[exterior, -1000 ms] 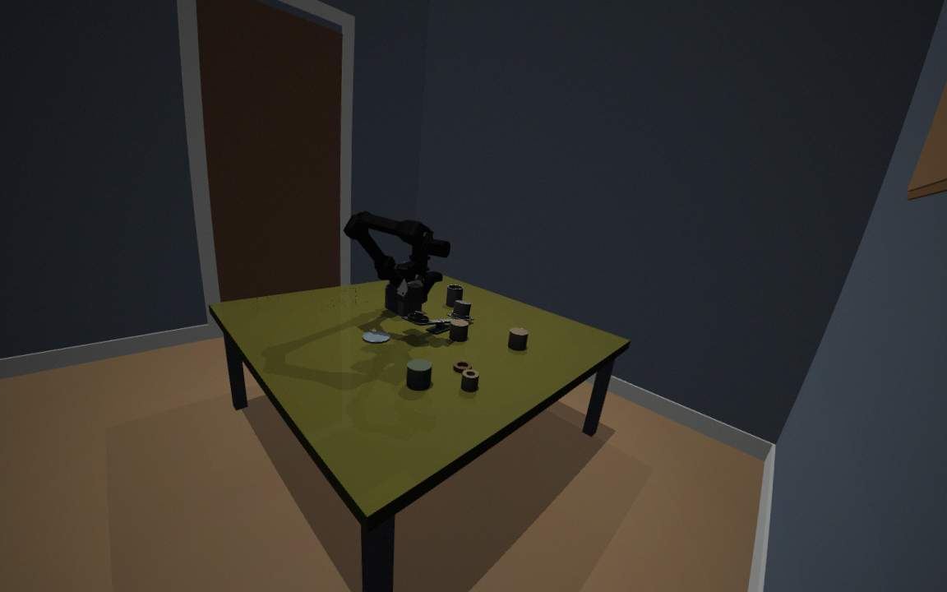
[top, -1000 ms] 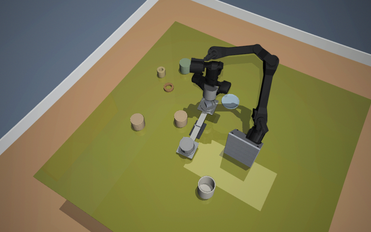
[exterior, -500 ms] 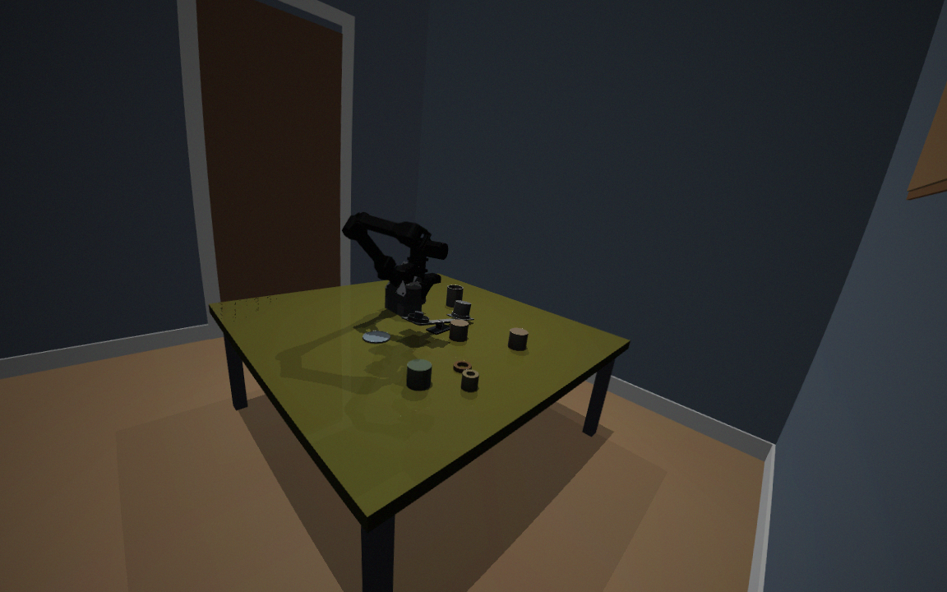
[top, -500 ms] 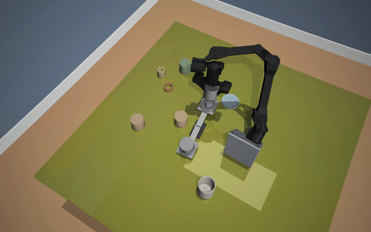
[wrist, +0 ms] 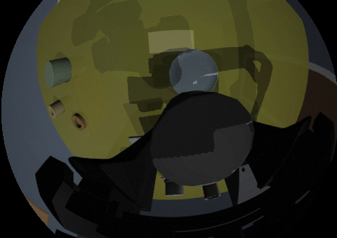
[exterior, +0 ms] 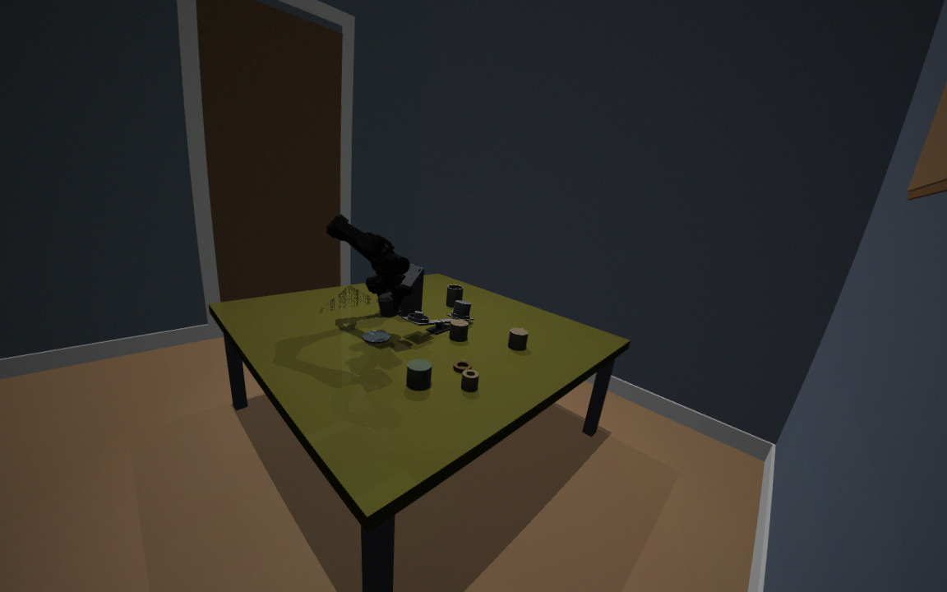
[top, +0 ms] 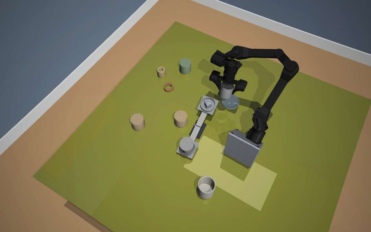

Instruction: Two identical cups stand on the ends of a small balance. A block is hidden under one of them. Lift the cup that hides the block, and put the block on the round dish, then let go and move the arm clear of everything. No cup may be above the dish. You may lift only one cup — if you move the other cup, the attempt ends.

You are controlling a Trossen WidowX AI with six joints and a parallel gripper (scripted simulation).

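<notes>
Right now my gripper tip is 10 cm to the right of the grey block, 4 cm short of it and 3 cm above it. The rest, counted from my gripper tip: small balance 22 cm to the left, 10 cm below, 2 cm ahead; then green cylinder 32 cm ahead, 8 cm below, 5 cm to the right; then pale blue round dish 12 cm below, 4 cm to the right, 2 cm behind.
</notes>
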